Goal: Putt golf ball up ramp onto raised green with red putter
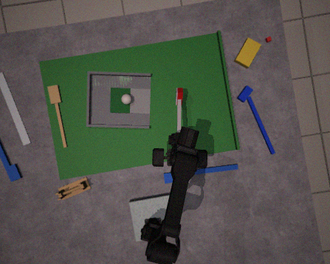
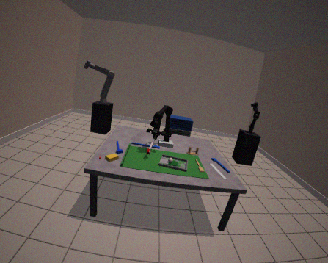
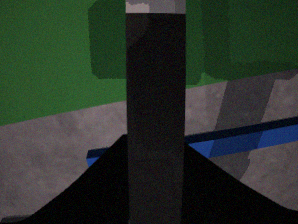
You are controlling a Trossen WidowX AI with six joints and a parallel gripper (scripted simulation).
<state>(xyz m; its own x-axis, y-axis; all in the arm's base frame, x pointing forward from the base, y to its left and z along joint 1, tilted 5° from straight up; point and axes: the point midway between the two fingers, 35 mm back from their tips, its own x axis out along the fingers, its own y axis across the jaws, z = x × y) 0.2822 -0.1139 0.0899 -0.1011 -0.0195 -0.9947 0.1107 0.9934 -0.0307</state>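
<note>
The red putter is 12 cm ahead of my gripper tip, 1 cm to the right of it and 1 cm below it. Round my gripper tip: yellow block: 38 cm ahead, 31 cm to the right, 10 cm below; then white golf ball: 24 cm ahead, 18 cm to the left, 8 cm below; then small red cube: 43 cm ahead, 40 cm to the right, 10 cm below.
</note>
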